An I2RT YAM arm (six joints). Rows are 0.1 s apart.
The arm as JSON. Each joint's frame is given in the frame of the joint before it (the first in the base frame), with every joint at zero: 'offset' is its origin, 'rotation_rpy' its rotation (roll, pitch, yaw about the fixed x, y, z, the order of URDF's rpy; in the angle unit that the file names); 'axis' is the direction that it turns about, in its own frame. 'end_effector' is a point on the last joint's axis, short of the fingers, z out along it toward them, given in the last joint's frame.
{
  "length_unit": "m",
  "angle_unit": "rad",
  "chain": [
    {
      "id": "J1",
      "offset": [
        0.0,
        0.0,
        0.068
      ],
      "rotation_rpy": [
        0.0,
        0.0,
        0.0
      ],
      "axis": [
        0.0,
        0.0,
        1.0
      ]
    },
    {
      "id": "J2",
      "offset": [
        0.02,
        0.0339,
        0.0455
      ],
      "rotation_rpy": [
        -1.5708,
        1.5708,
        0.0
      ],
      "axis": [
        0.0,
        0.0,
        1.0
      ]
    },
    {
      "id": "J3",
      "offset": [
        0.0,
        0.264,
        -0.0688
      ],
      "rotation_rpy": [
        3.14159,
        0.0,
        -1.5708
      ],
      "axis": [
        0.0,
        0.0,
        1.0
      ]
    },
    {
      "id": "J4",
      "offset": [
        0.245,
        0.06,
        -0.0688
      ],
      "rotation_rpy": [
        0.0,
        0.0,
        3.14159
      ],
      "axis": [
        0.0,
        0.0,
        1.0
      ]
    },
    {
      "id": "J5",
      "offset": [
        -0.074,
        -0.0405,
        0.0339
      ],
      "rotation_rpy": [
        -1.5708,
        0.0,
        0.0
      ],
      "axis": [
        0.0,
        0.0,
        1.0
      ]
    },
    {
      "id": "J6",
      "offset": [
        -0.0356,
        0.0,
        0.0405
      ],
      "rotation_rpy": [
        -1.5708,
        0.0,
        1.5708
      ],
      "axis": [
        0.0,
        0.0,
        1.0
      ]
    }
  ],
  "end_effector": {
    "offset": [
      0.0,
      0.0,
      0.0
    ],
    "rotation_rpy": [
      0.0,
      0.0,
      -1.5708
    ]
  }
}
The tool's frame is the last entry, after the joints.
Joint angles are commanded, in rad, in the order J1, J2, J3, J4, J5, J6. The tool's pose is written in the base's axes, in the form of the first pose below.
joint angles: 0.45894 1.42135 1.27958 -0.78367 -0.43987 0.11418
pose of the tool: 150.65, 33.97, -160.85, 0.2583, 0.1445, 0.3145
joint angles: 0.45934 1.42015 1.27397 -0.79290 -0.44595 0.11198
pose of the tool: 150.50, 33.23, -160.60, 0.2569, 0.1442, 0.3125
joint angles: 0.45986 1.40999 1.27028 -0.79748 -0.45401 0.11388
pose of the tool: 149.98, 33.23, -160.66, 0.2542, 0.1433, 0.3140
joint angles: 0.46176 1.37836 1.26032 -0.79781 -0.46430 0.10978
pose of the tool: 149.38, 34.51, -160.37, 0.2475, 0.1410, 0.3194
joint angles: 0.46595 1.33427 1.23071 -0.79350 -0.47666 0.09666
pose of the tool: 149.01, 35.90, -159.38, 0.2374, 0.1377, 0.3220
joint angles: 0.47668 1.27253 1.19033 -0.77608 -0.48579 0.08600
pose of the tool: 148.62, 38.39, -158.25, 0.2238, 0.1343, 0.3257
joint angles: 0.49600 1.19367 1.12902 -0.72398 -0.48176 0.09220
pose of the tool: 148.04, 42.19, -157.90, 0.2081, 0.1314, 0.3281
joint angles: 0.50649 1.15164 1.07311 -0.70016 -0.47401 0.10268
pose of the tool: 147.91, 42.47, -158.08, 0.1991, 0.1291, 0.3210
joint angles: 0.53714 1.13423 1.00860 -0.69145 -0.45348 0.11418
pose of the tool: 148.90, 40.05, -156.91, 0.1909, 0.1319, 0.3043
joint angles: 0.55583 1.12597 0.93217 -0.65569 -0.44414 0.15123
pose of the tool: 148.32, 37.17, -157.98, 0.1860, 0.1335, 0.2838
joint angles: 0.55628 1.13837 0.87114 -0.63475 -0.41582 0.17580
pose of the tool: 149.64, 33.72, -159.22, 0.1857, 0.1324, 0.2628
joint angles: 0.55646 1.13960 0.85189 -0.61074 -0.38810 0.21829
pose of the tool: 149.66, 32.95, -161.94, 0.1867, 0.1320, 0.2577
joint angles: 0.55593 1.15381 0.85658 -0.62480 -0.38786 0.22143
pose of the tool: 149.95, 31.55, -161.95, 0.1879, 0.1326, 0.2553
